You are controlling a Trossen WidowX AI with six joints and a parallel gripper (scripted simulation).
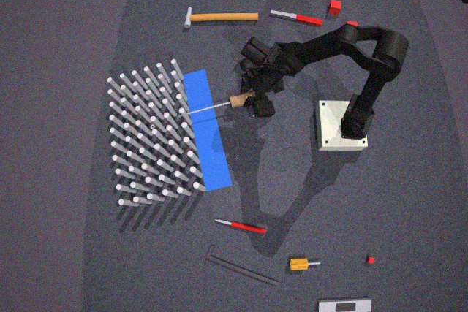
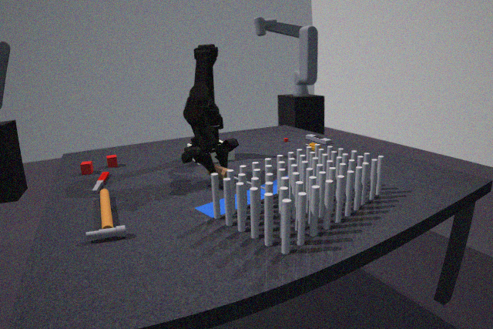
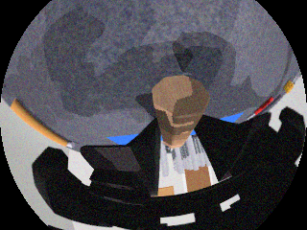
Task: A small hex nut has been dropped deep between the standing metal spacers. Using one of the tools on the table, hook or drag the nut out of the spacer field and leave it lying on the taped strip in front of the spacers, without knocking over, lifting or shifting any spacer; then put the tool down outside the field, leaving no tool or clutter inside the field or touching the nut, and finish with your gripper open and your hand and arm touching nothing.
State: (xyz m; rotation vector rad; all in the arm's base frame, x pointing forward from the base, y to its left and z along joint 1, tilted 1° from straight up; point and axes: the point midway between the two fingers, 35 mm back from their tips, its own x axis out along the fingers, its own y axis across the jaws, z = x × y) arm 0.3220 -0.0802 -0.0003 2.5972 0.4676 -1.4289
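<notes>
Right now the blue taped strip is 110 mm ahead of my gripper tip, 80 mm to the left of it and 30 mm below it. From my gripper tip the other things lie so: small red cube: 430 mm behind, 460 mm to the left, 20 mm below; then red screwdriver: 380 mm to the left, 20 mm below; then yellow-handled screwdriver: 220 mm behind, 480 mm to the left, 10 mm below.
</notes>
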